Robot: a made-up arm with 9 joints. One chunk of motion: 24 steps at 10 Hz.
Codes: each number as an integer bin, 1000 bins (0 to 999) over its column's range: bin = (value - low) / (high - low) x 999, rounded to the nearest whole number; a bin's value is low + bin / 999 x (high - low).
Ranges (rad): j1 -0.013..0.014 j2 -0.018..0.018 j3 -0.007..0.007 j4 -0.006..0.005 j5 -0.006..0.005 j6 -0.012..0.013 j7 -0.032..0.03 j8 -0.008..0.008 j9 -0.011..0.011
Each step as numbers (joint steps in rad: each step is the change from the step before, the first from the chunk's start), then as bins.
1 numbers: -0.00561 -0.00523 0.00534 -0.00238 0.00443 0.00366 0.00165 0.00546 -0.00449
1 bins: 273 354 881 329 947 626 542 840 296
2 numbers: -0.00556 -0.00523 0.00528 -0.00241 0.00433 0.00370 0.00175 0.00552 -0.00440
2 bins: 275 354 876 326 938 627 544 844 300
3 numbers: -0.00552 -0.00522 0.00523 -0.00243 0.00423 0.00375 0.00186 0.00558 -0.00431
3 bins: 277 355 873 324 929 629 546 848 304
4 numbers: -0.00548 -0.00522 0.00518 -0.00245 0.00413 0.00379 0.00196 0.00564 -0.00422
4 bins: 278 355 869 322 920 631 547 852 308
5 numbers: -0.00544 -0.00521 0.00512 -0.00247 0.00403 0.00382 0.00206 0.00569 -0.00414
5 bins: 280 355 865 321 911 632 549 855 312
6 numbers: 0.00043 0.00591 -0.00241 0.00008 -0.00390 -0.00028 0.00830 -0.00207 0.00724
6 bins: 497 664 328 552 191 468 649 370 828
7 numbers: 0.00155 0.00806 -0.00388 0.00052 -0.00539 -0.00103 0.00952 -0.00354 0.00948
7 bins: 538 723 223 592 55 438 669 278 930
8 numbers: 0.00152 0.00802 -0.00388 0.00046 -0.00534 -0.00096 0.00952 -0.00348 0.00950
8 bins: 537 722 223 587 60 441 669 282 931
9 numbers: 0.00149 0.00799 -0.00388 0.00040 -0.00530 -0.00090 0.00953 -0.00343 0.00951
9 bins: 536 721 223 581 64 444 669 285 931
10 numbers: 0.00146 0.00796 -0.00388 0.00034 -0.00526 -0.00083 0.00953 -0.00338 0.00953
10 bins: 535 720 223 576 67 446 669 288 932
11 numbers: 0.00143 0.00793 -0.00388 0.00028 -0.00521 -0.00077 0.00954 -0.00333 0.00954
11 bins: 534 720 223 570 72 449 669 292 933
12 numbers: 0.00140 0.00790 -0.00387 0.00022 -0.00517 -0.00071 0.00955 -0.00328 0.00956
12 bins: 533 719 223 565 75 451 669 295 934
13 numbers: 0.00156 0.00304 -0.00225 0.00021 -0.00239 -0.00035 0.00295 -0.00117 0.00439
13 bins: 539 584 339 564 328 466 563 426 699
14 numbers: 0.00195 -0.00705 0.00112 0.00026 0.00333 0.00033 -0.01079 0.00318 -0.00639
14 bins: 553 304 579 569 847 493 342 698 209
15 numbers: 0.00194 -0.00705 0.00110 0.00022 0.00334 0.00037 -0.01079 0.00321 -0.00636
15 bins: 553 304 578 565 848 494 342 700 211
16 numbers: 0.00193 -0.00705 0.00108 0.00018 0.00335 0.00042 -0.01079 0.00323 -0.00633
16 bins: 552 304 577 561 849 496 342 701 212
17 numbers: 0.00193 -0.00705 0.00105 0.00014 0.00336 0.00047 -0.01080 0.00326 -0.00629
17 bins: 552 304 574 558 850 498 342 703 214
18 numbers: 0.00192 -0.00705 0.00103 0.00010 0.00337 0.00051 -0.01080 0.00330 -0.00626
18 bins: 552 304 573 554 851 500 342 706 215
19 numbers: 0.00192 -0.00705 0.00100 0.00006 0.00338 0.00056 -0.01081 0.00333 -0.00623
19 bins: 552 304 571 550 852 502 341 707 217
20 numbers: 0.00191 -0.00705 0.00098 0.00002 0.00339 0.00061 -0.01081 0.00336 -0.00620
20 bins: 552 304 569 547 853 504 341 709 218
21 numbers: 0.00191 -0.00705 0.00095 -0.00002 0.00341 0.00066 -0.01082 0.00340 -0.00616
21 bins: 552 304 567 543 855 506 341 712 220
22 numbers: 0.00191 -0.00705 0.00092 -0.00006 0.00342 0.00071 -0.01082 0.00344 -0.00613
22 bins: 552 304 565 539 856 508 341 714 221
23 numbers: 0.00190 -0.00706 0.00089 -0.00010 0.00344 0.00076 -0.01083 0.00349 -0.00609
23 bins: 551 304 563 536 857 510 341 717 223
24 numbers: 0.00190 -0.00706 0.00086 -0.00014 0.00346 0.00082 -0.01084 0.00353 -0.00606
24 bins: 551 304 561 532 859 512 341 720 224
